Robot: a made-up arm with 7 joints.
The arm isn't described. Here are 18 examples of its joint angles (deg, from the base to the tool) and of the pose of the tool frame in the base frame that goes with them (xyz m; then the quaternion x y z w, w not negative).
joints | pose
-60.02 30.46 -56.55 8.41 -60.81 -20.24 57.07 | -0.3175 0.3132 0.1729 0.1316 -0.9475 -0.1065 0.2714
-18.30 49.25 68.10 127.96 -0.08 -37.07 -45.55 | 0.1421 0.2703 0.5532 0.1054 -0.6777 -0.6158 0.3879
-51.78 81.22 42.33 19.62 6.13 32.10 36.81 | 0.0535 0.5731 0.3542 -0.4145 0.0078 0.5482 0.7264
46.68 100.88 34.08 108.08 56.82 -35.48 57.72 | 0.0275 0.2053 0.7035 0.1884 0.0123 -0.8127 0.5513
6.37 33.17 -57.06 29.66 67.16 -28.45 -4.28 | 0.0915 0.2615 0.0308 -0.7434 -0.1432 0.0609 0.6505
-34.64 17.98 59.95 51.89 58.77 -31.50 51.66 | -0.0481 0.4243 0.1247 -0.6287 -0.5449 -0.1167 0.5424
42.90 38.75 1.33 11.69 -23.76 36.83 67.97 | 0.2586 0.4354 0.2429 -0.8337 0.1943 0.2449 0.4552
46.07 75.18 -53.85 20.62 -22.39 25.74 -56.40 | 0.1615 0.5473 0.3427 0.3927 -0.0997 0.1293 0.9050
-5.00 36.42 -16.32 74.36 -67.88 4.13 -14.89 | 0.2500 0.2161 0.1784 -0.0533 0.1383 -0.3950 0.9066
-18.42 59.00 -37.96 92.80 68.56 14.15 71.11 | 0.1174 0.1921 0.1210 0.9061 -0.4127 0.0876 0.0312
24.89 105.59 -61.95 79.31 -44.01 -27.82 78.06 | 0.1843 0.3766 0.3291 -0.0217 0.9014 0.1088 0.4186
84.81 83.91 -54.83 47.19 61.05 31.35 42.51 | 0.1888 0.4811 0.4980 -0.7816 -0.2271 -0.1632 0.5575
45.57 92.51 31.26 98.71 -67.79 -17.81 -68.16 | 0.0517 0.2250 0.7206 0.7694 -0.4464 -0.3627 0.2779
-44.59 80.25 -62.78 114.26 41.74 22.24 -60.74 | -0.1101 0.1489 0.1533 -0.4209 0.3646 0.1018 0.8243
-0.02 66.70 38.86 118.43 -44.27 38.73 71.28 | 0.1787 0.2206 0.5788 -0.2570 0.0256 -0.0697 0.9636
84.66 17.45 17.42 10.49 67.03 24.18 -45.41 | 0.4124 0.2731 0.4511 -0.8566 -0.3999 0.3179 0.0721
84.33 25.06 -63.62 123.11 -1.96 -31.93 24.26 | 0.0794 -0.0247 0.5110 0.1108 0.0703 -0.9836 0.1236
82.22 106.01 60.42 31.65 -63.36 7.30 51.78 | -0.2770 0.4549 0.5486 -0.3416 -0.6379 0.1667 0.6698
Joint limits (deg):
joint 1: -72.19..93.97
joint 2: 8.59..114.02
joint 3: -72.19..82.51
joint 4: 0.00..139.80
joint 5: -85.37..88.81
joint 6: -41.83..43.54
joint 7: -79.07..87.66
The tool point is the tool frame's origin. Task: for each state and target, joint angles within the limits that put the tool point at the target. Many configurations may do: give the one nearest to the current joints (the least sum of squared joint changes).
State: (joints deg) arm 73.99 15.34 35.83 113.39 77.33 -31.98 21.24
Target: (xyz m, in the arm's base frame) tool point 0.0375 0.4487 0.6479
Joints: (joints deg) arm 93.97 47.54 38.28 65.00 77.58 -16.16 12.64
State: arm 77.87 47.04 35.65 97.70 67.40 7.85 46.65
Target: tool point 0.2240 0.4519 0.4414
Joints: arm 46.69 26.48 53.00 66.37 64.96 7.61 48.72
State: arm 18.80 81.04 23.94 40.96 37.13 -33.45 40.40
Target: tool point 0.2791 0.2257 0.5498
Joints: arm -13.72 114.02 31.33 92.22 35.04 -29.07 37.17
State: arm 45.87 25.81 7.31 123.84 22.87 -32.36 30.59
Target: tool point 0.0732 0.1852 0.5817
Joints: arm 44.90 9.97 10.77 139.80 -10.27 -41.83 37.90
